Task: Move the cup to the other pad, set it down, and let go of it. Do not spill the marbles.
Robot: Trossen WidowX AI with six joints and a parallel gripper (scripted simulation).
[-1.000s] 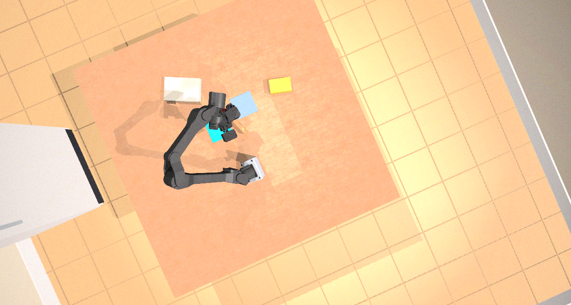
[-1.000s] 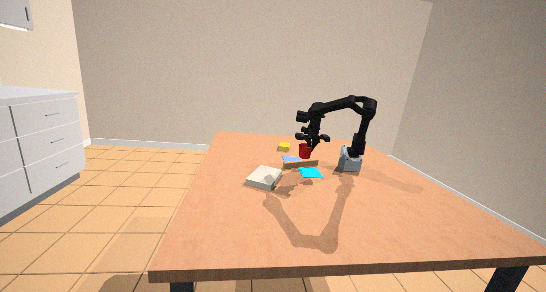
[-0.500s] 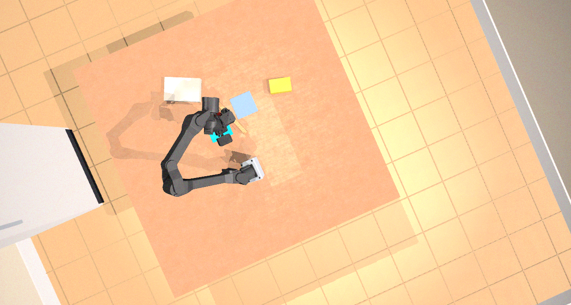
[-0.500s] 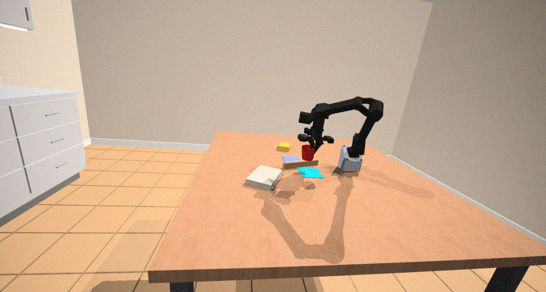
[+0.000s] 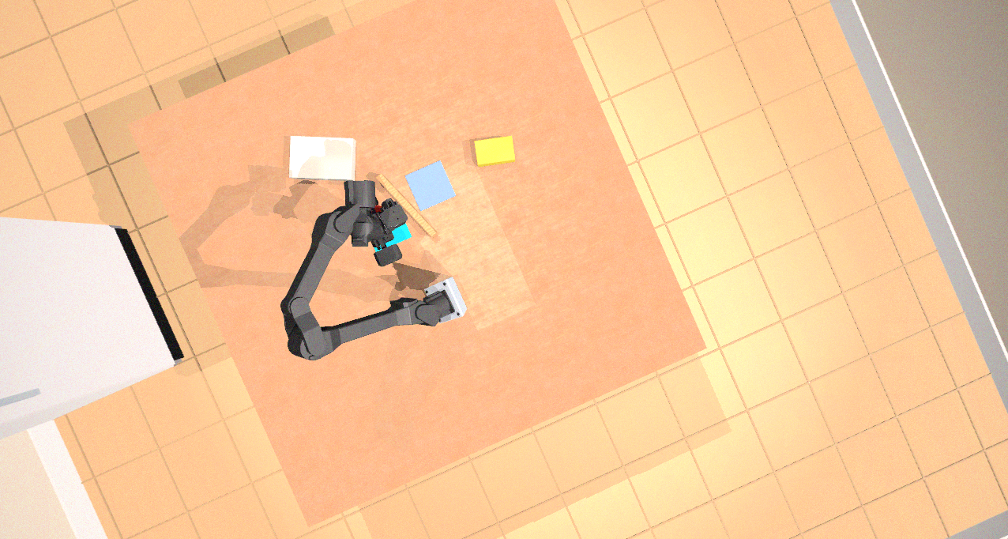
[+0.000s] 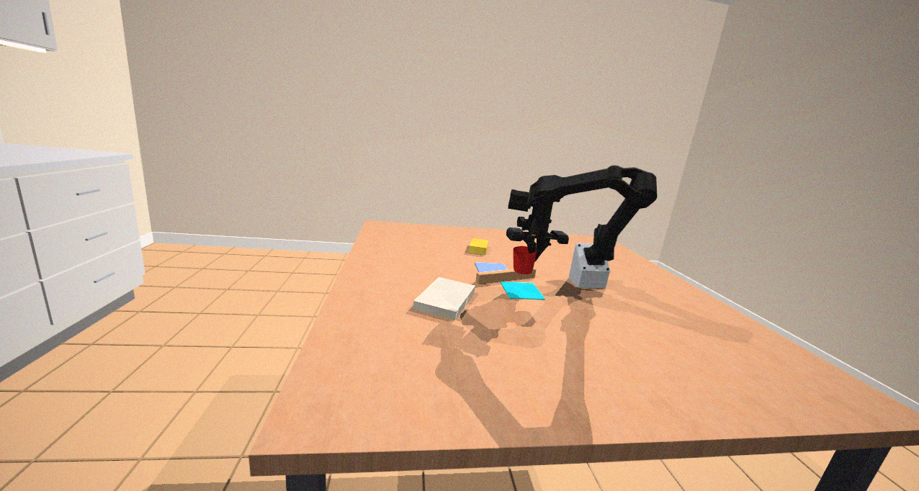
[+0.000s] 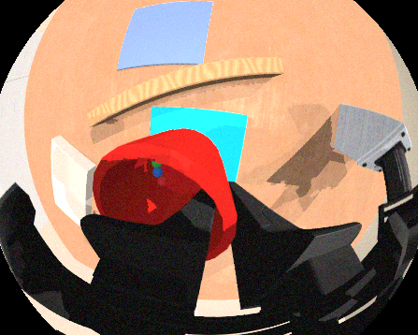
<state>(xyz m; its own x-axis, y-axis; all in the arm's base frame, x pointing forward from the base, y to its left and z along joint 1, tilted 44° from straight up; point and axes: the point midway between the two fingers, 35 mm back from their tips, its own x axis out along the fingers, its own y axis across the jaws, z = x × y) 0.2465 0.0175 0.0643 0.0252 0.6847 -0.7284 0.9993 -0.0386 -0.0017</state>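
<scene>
Right now my gripper tip is 30 mm short of the cyan pad, 10 mm to the right of it and 110 mm above it. Also, from my gripper tip: pale blue pad (80 mm ahead, 160 mm to the right, 110 mm below); then wooden bar (50 mm ahead, 70 mm to the right, 90 mm below); then red cup (30 mm ahead).
</scene>
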